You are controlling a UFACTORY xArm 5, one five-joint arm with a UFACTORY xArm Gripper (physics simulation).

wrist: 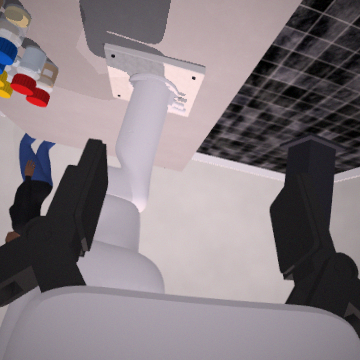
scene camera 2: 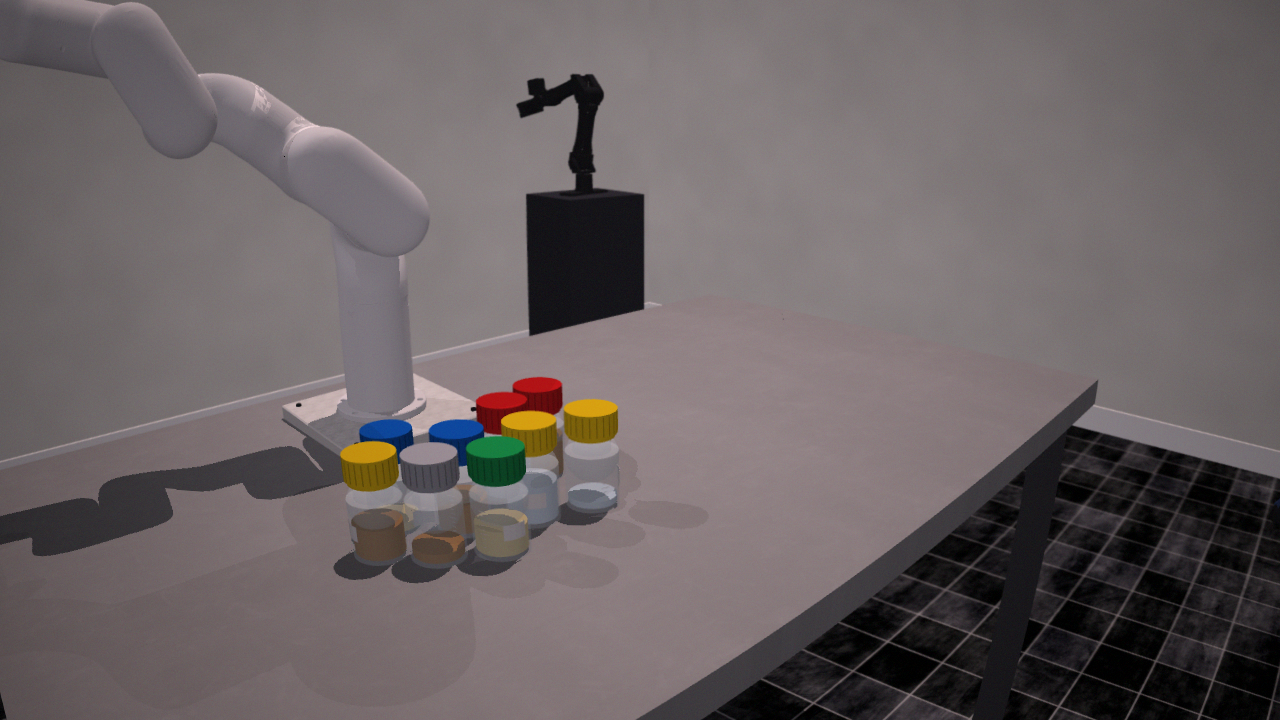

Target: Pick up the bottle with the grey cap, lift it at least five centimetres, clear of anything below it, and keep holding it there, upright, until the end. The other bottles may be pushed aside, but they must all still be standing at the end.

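Places are measured from the arm's base along level axes (x back, y right, z up), in centimetres.
Pixels of known places: gripper, fingertip midpoint: (wrist: pixel 196 175); arm's base, origin of the base link: (wrist: pixel 153 87) (scene camera 2: pixel 381 406).
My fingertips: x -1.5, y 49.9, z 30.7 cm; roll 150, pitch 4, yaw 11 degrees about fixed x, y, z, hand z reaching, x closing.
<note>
For each thing: its top centre in the pictures, then the offset to it from my fingertips. Level surfaces: height alone.
- bottle with the grey cap, middle of its top: (scene camera 2: pixel 428 453) dx -37.9, dy -41.2, dz -22.0 cm
- table, its level: dz -32.5 cm
- yellow-capped bottle, middle of its top: (scene camera 2: pixel 367 452) dx -34.7, dy -36.3, dz -22.0 cm
- green-capped bottle, middle of its top: (scene camera 2: pixel 495 446) dx -39.9, dy -47.1, dz -22.0 cm
The bottle with the grey cap (scene camera 2: pixel 429 467) stands upright on the table (scene camera 2: pixel 805 429) at the front of the bottle group, between a yellow-capped bottle (scene camera 2: pixel 368 465) on its left and a green-capped bottle (scene camera 2: pixel 495 461) on its right. It holds a low brown content. I cannot make out its grey cap in the wrist view. My gripper (wrist: pixel 196 175) is wide open and empty in the wrist view, away from the bottles, which show at that view's upper left. The gripper does not show in the scene view.
Behind stand two blue-capped bottles (scene camera 2: pixel 385 435) (scene camera 2: pixel 456 437), two red-capped bottles (scene camera 2: pixel 501 410) (scene camera 2: pixel 537 394) and two more yellow-capped bottles (scene camera 2: pixel 529 431) (scene camera 2: pixel 590 419), all upright and close together. My arm's base plate (wrist: pixel 112 80) lies behind the group. A person (wrist: pixel 32 192) shows in the wrist view.
</note>
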